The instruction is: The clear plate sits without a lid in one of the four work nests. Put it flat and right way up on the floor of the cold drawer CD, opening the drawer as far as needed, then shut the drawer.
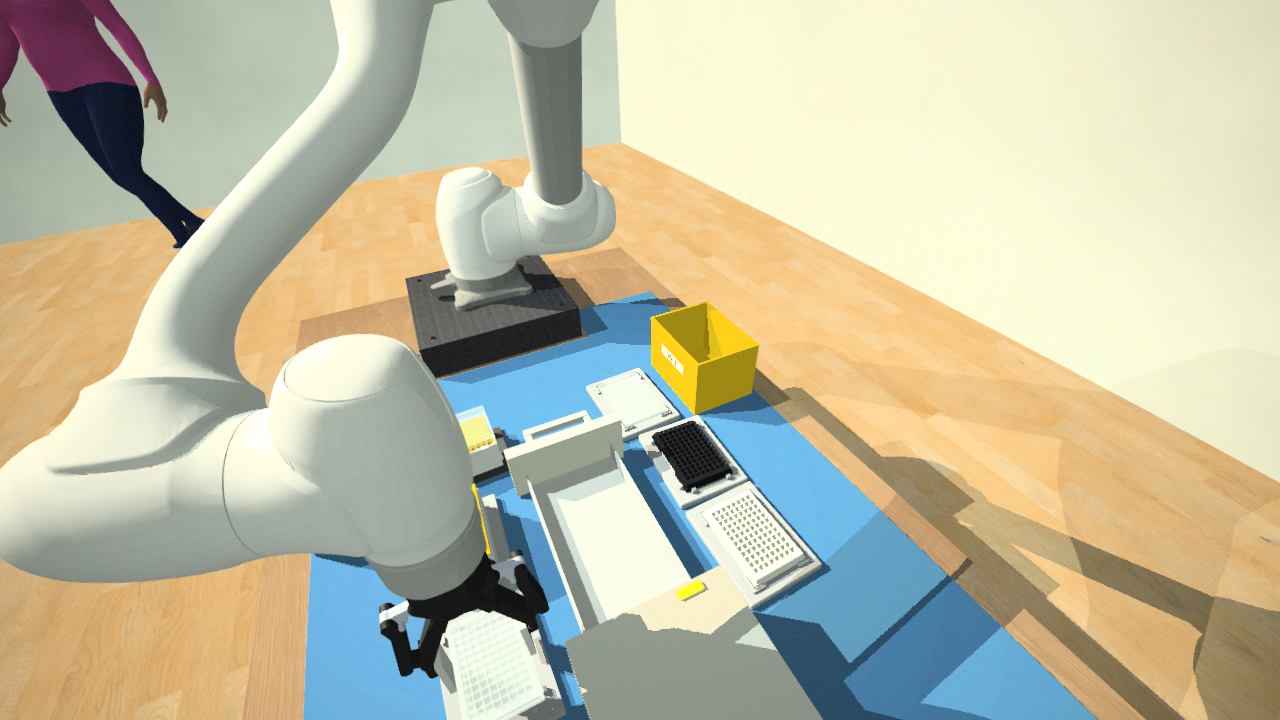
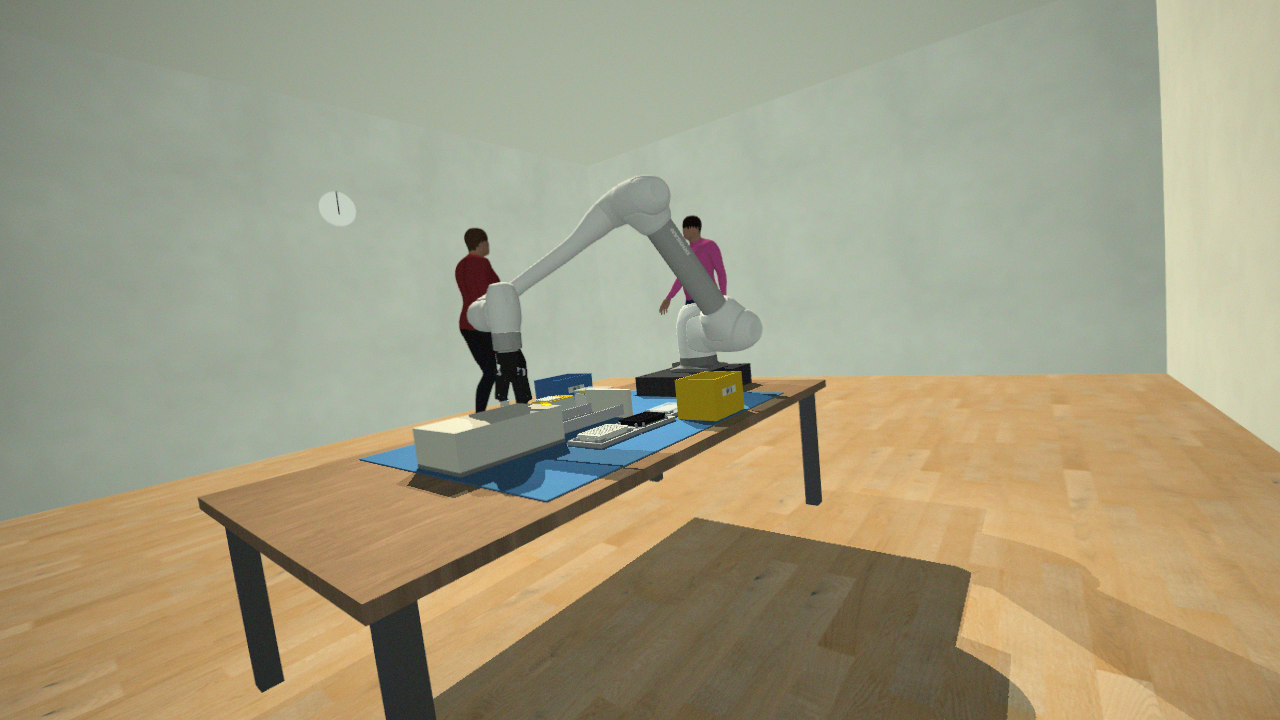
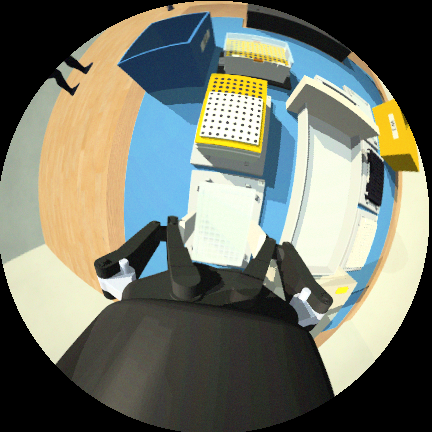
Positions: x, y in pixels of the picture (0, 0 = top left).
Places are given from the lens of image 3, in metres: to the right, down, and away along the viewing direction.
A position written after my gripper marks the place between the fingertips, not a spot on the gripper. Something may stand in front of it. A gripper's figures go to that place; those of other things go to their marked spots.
my gripper (image 3: 221, 224): 0.01, 0.01, 0.22
black plate (image 3: 375, 167): 0.40, -0.12, 0.15
white plate (image 3: 365, 232): 0.37, 0.04, 0.18
clear plate (image 3: 223, 212): 0.02, -0.01, 0.20
The marked spots on the white plate and the clear plate are 0.36 m apart.
